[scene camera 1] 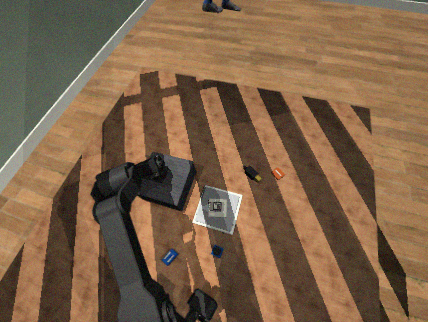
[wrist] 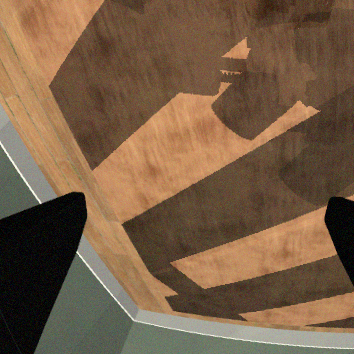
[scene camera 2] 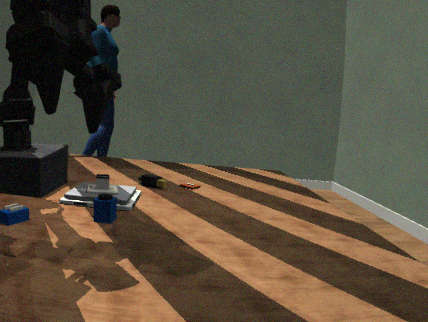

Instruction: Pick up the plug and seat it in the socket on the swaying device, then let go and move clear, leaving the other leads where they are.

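Observation:
A black plug with a yellow tip (scene camera 1: 252,173) (scene camera 2: 152,181) lies on the table beyond the device. The device (scene camera 1: 237,204) (scene camera 2: 131,201) is a flat white base with a grey plate on it. A small pale square socket (scene camera 1: 216,205) (scene camera 2: 102,182) stands up near the plate's middle. My gripper (scene camera 2: 71,122) (wrist: 209,207) is open and empty, high above the table, its fingers wide apart. In scene camera 1 the end of the arm is at the bottom edge. The plug and the device do not show in the wrist view.
A small orange piece (scene camera 1: 278,173) (scene camera 2: 190,185) lies beside the plug. A blue block with a black top (scene camera 1: 217,251) (scene camera 2: 105,210) and a blue piece with pale bars (scene camera 1: 169,257) (scene camera 2: 14,215) are near the device. The arm's dark base box (scene camera 1: 175,172) (scene camera 2: 35,170) stands beside the device.

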